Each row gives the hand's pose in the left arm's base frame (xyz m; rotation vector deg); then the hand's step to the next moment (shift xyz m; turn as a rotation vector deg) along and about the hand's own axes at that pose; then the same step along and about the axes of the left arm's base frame.
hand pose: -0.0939 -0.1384 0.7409 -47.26 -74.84 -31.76
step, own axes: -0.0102 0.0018 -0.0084 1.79 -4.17 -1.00
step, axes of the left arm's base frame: 0.0045 -0.0065 -0.0108 -2.22 -3.16 2.59
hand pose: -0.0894 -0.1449 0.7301 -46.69 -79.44 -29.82
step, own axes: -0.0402 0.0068 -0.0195 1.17 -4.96 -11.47
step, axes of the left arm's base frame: 0.0121 -0.0160 -0.0405 3.89 -11.72 2.27
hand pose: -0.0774 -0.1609 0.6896 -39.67 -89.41 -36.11
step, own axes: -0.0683 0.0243 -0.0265 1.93 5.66 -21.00
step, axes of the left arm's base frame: 0.0402 -0.0081 -0.0654 18.08 -11.59 3.97
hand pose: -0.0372 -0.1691 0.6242 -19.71 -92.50 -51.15
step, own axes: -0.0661 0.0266 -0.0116 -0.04 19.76 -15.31
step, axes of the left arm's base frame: 0.0427 0.0258 -0.0521 23.85 2.26 7.13
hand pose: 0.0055 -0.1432 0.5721 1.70 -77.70 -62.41
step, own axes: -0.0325 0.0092 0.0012 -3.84 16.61 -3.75
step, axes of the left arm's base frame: 0.0100 0.0262 -0.0188 13.57 9.35 5.76
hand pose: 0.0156 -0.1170 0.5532 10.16 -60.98 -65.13
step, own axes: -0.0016 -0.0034 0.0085 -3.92 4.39 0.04
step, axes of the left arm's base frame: -0.0087 0.0029 0.0015 2.75 5.19 0.33
